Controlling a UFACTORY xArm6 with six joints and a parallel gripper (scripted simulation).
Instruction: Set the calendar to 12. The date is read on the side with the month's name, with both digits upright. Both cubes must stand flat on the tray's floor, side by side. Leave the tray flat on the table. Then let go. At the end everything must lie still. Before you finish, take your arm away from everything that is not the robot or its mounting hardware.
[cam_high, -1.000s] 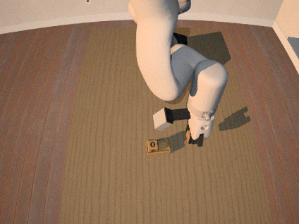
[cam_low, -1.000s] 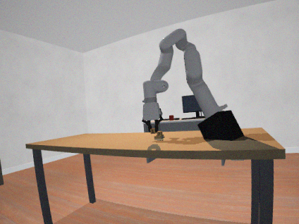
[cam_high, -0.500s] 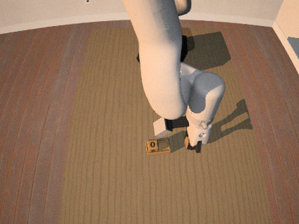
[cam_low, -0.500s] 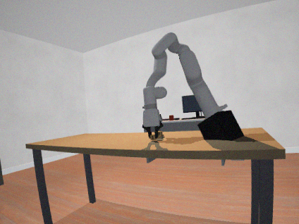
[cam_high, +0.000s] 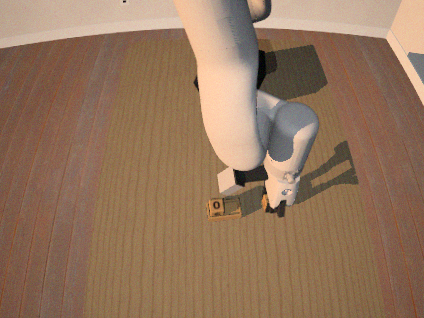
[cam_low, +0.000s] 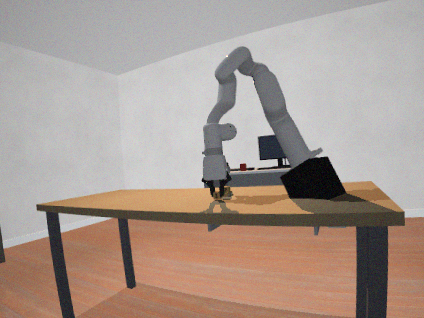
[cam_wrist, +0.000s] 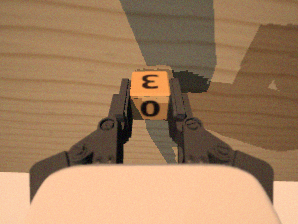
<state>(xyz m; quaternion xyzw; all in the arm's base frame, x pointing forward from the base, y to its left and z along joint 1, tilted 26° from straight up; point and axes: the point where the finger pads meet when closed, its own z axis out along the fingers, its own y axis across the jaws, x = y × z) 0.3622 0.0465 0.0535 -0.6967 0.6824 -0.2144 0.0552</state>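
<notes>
My hand is 10 mm above the number cube. The rest, counted from my hand: tray (110 mm to the right, 20 mm below).
</notes>
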